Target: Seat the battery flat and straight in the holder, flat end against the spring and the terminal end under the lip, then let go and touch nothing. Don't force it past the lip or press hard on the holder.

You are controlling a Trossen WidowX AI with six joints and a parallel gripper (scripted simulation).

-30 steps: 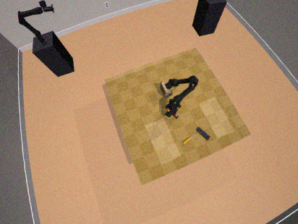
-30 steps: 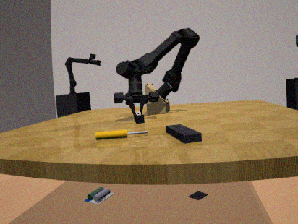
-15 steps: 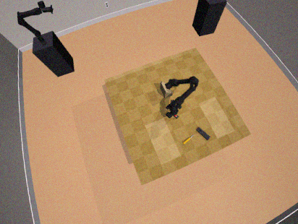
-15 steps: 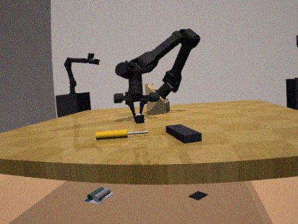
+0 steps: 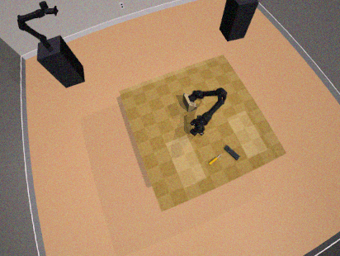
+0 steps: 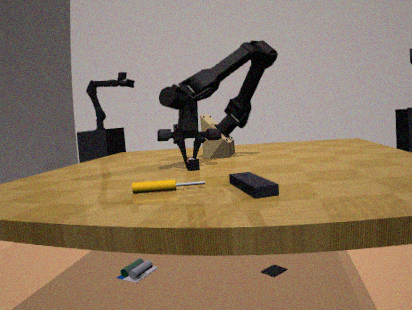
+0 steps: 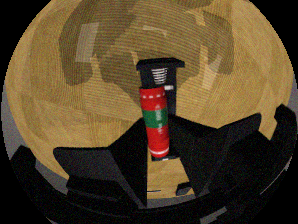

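Now: the battery 1 cm above my gripper tip. Round my gripper tip: yellow-handled screwdriver (29 cm ahead, 6 cm to the left); card (30 cm ahead, 20 cm below, 5 cm to the right); black block (29 cm ahead, 22 cm to the left).
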